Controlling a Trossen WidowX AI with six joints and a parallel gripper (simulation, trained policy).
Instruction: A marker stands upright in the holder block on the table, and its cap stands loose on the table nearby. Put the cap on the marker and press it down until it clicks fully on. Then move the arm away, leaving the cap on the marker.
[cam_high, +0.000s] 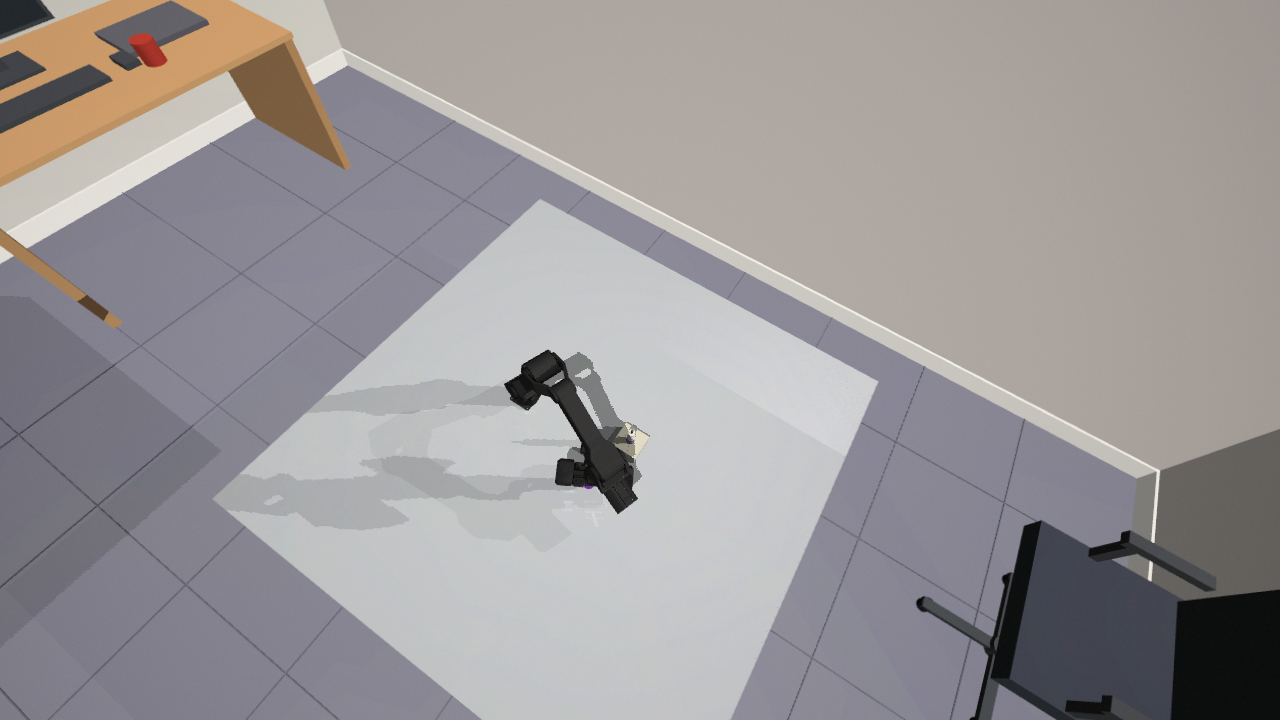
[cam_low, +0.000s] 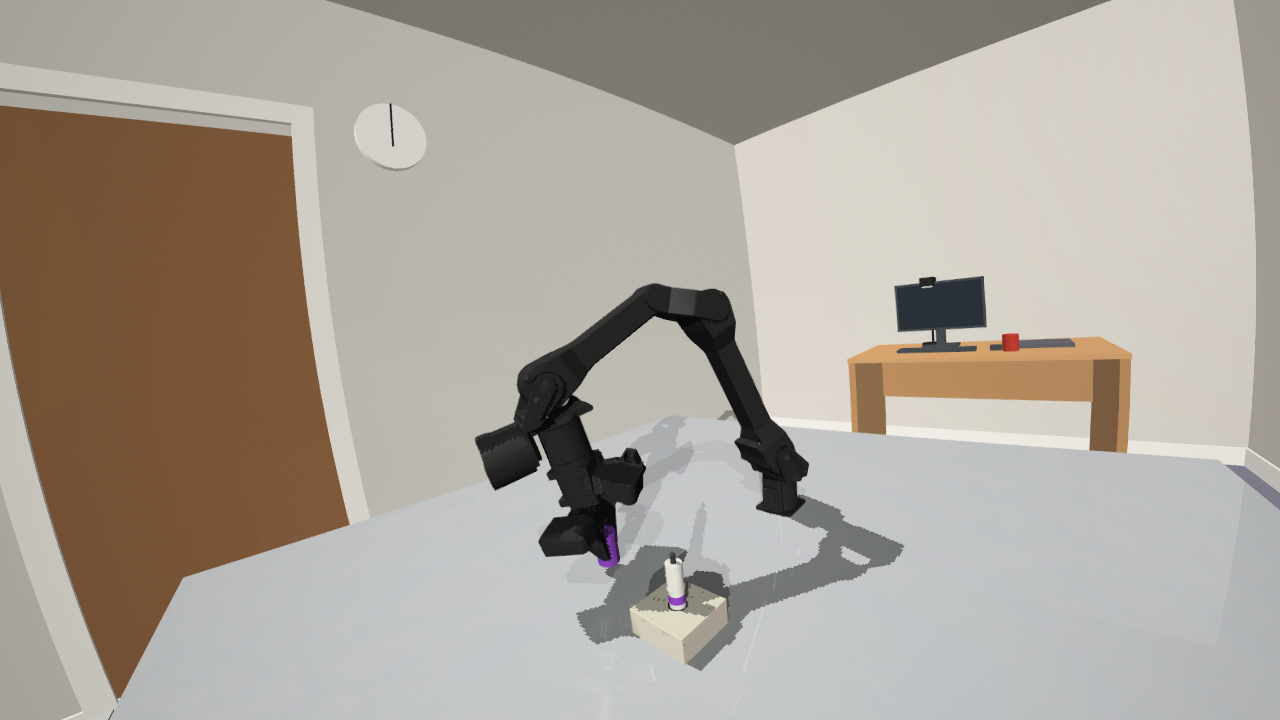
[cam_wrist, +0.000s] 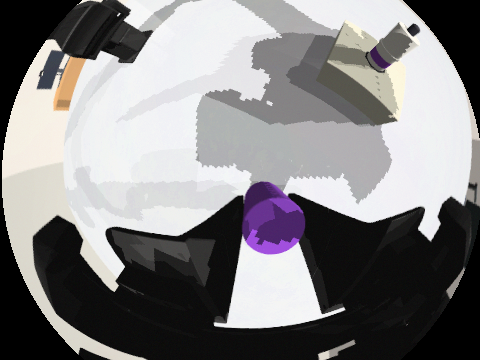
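Now: the white marker 150 mm to the left of my gripper tip, 40 mm above it and 30 mm ahead of it. The rest, counted from my gripper tip: purple cap (10 mm above); then beige holder block (150 mm to the left, 30 mm ahead, 10 mm below).
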